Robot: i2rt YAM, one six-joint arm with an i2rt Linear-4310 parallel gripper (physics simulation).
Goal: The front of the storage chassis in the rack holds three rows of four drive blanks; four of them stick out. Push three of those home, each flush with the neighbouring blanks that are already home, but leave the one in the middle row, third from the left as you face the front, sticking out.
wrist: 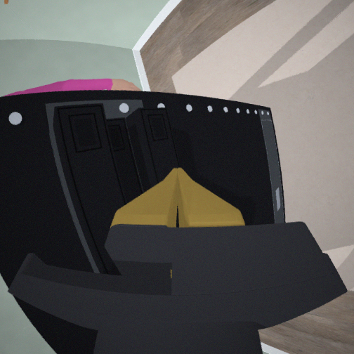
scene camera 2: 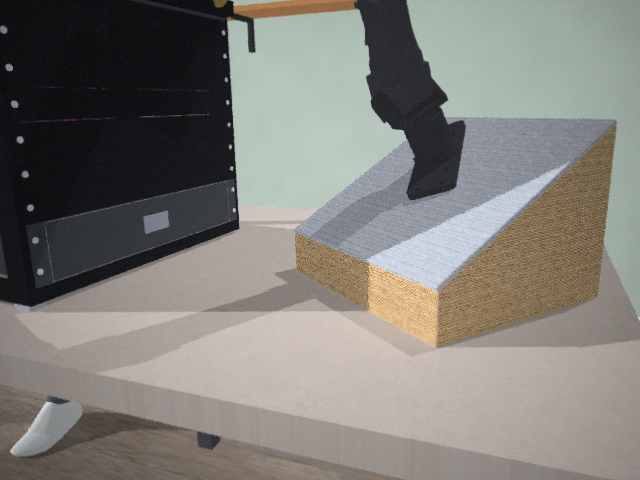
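Pixels of known places: gripper, fingertip midpoint: (scene camera 2: 218,6); arm's base at its link origin: (scene camera 2: 439,160).
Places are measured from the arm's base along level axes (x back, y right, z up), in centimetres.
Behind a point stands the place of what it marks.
Observation:
The storage chassis (wrist: 56,145) sits in the black rack (wrist: 225,150) (scene camera 2: 129,165) {z -0.2, x -45.7, y -17.9 cm}, seen sideways in the wrist view. At its upper end, one dark drive blank (wrist: 81,170) on the left and another drive blank (wrist: 158,125) on the right stand out from a blank (wrist: 118,139) that lies deeper between them. My gripper (wrist: 177,174) is shut and empty, its yellow fingertips in front of the chassis region. They and the gripper body hide the lower part of the blanks. Any contact is unclear. In scene camera 2 a yellow bit of it shows at the top edge; the blanks cannot be made out there.
A grey panel (scene camera 2: 98,240) {z -10.8, x -45.6, y -25.9 cm} (wrist: 270,165) with a pale label is at the rack's bottom. Right of the rack, a wedge block (scene camera 2: 527,258) {z -9.9, x 14.8, y -15.3 cm} with a grey sloped top stands on the table (scene camera 2: 310,361) {z -17.9, x -4.4, y -35.6 cm}. The dark arm (scene camera 2: 392,56) {z 14.6, x -4.2, y -10.3 cm} reaches over the wedge.

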